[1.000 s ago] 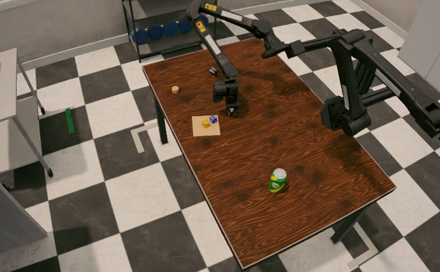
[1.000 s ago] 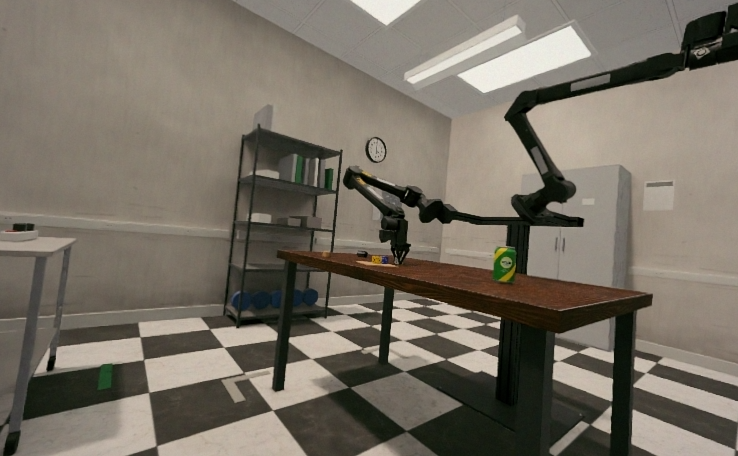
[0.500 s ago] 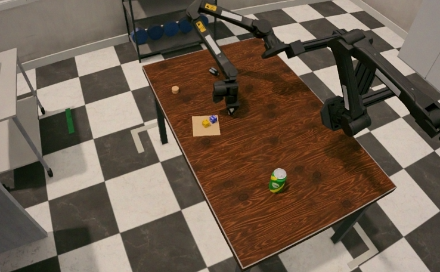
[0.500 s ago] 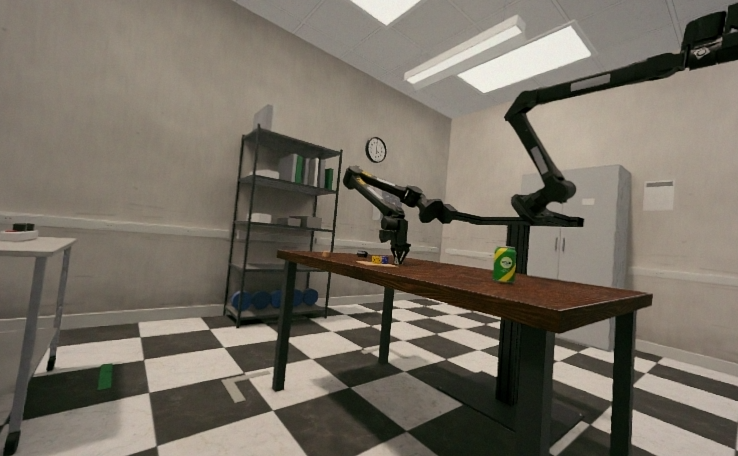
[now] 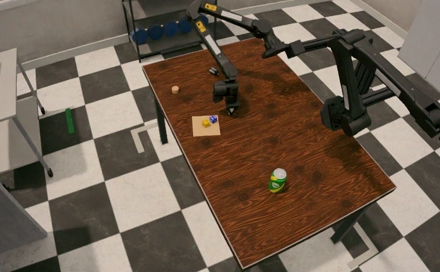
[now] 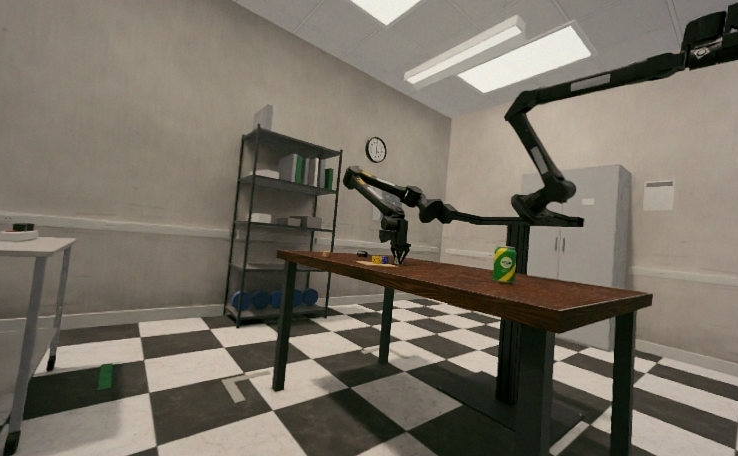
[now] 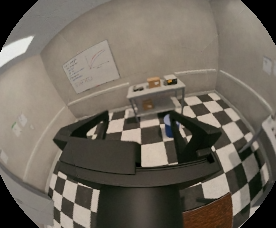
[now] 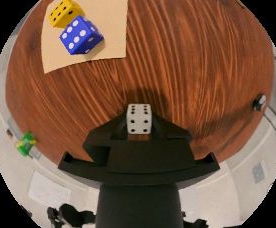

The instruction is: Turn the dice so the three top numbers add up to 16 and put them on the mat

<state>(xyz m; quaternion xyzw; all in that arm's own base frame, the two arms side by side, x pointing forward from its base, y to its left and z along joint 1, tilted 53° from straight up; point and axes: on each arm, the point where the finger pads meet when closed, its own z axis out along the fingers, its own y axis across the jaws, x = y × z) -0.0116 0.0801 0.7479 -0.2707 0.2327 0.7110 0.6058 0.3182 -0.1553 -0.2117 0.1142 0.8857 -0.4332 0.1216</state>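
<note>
Right now my right hand is 170 mm short of the yellow die, 30 mm to the right of it and 10 mm below it. The rest, counted from my right hand: tan mat: 170 mm ahead, 30 mm to the left, 10 mm below; blue die: 120 mm ahead, 20 mm to the left, 10 mm above; white die: right at my right hand.
</note>
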